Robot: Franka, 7 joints.
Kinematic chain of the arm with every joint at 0, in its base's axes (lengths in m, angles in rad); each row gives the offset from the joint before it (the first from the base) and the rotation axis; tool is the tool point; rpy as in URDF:
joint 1: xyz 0 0 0.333 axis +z
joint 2: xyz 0 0 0 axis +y
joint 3: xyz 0 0 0.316 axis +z
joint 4: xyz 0.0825 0 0 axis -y
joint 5: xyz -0.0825 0 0.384 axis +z
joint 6: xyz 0 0 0 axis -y
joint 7: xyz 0.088 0 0 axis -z
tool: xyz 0 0 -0.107 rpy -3.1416 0 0
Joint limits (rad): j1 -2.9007..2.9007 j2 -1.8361..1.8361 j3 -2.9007..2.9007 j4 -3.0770..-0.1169 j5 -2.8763..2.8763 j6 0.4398..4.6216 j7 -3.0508..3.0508
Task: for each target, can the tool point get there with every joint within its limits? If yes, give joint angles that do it. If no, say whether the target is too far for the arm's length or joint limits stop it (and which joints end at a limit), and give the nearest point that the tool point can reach.
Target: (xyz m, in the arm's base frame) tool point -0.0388 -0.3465 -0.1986
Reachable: yes | joints -1.1991 1.4216 -0.3821 -1.9462 1.8848 1.9567 -1.1032
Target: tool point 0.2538 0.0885 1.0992
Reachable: yes | joints 2.1696 0.0114 -2.2580 -0.6362 2.0139 1.4745 -1.4669
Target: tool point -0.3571 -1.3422 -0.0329
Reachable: no: too far | nearest point -0.2133 -0.8017 0.1144 | short by 0.578 m
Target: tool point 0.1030 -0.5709 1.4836
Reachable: no: too far | nearest point 0.0686 -0.3801 1.0990 | short by 0.431 m
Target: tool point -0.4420 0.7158 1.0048
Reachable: no: too far | nearest point -0.3522 0.5704 0.8683 | short by 0.219 m
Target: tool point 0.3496 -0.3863 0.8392
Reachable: yes | joints -0.4858 0.9716 -1.6270 -0.3720 -1.2545 0.8953 0.9924
